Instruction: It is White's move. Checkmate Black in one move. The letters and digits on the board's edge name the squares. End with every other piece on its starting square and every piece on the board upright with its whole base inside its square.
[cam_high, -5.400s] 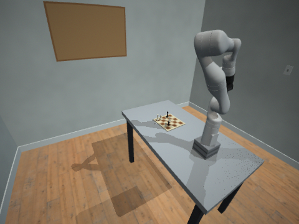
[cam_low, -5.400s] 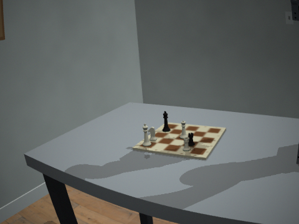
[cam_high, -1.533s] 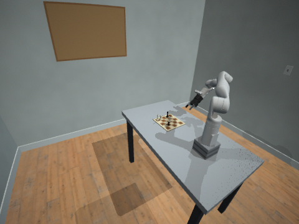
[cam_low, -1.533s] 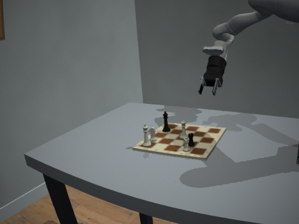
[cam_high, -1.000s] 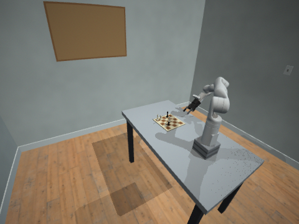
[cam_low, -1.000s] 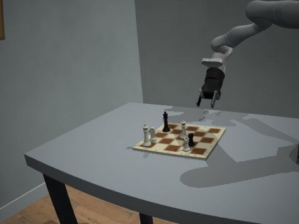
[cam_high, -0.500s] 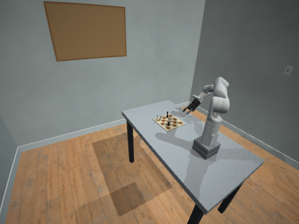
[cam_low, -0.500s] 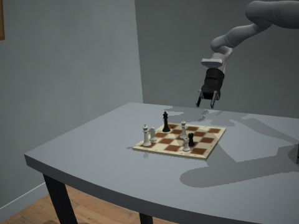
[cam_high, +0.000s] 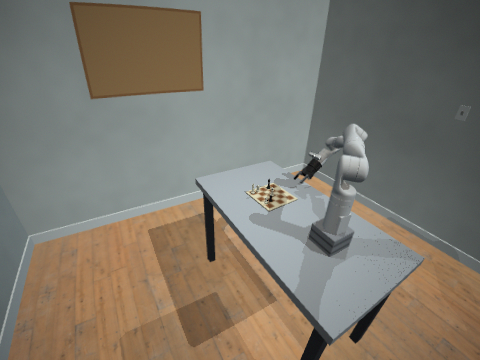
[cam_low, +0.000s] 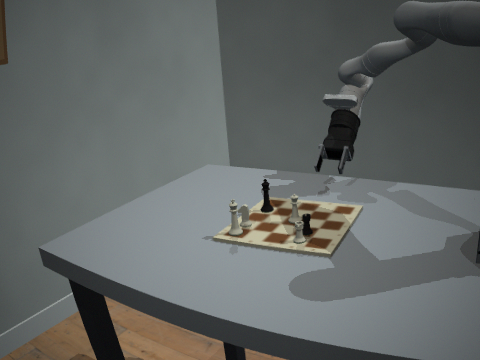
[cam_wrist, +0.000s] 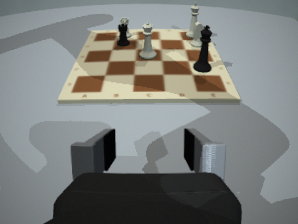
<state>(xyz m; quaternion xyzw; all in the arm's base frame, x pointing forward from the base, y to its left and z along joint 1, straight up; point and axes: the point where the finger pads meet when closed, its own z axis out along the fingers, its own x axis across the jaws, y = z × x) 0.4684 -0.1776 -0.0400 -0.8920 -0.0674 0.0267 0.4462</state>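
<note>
My hand is 220 mm to the right of the white piece, 40 mm past it and 20 mm above it. Also, from my hand: black rook: 260 mm to the left, 80 mm behind, 30 mm below; then chessboard: 220 mm to the left, 50 mm below, 40 mm behind; then black king: 200 mm to the left, 40 mm ahead, 20 mm below.
</note>
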